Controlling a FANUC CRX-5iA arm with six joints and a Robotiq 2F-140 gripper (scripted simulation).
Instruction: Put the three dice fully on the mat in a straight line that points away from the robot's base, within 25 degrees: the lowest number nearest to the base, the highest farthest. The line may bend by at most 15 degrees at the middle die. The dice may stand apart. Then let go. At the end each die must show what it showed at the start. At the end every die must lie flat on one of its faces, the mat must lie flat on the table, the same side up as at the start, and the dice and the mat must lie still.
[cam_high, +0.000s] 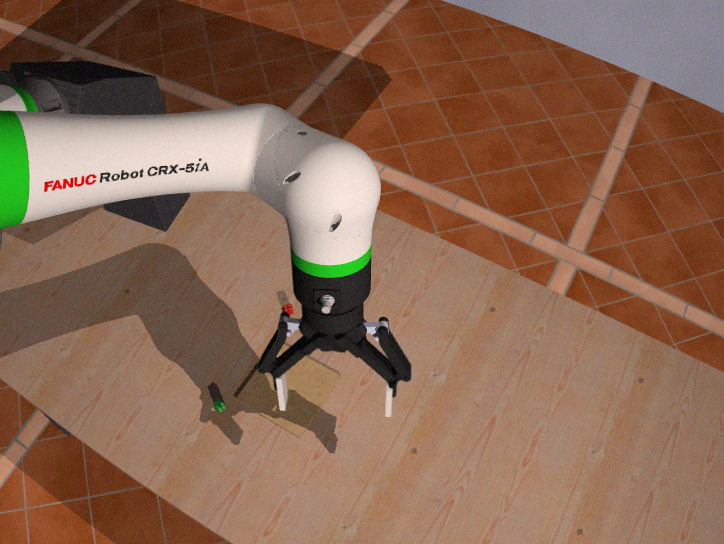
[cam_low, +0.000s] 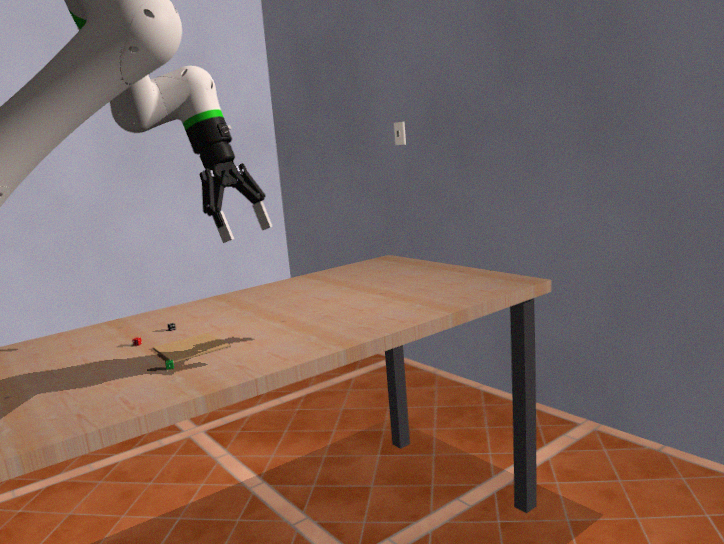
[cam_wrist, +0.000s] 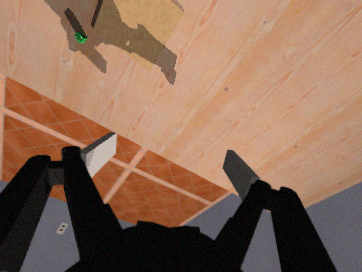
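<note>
Now: hand 25 cm above the green die, 24 cm past it and 2 cm to the left of it. The rest, counted from my hand: red die 25 cm below, 23 cm behind, 21 cm to the left; tan mat 26 cm below, 15 cm behind, 7 cm to the left; black die 26 cm to the left, 25 cm below, 12 cm behind.
</note>
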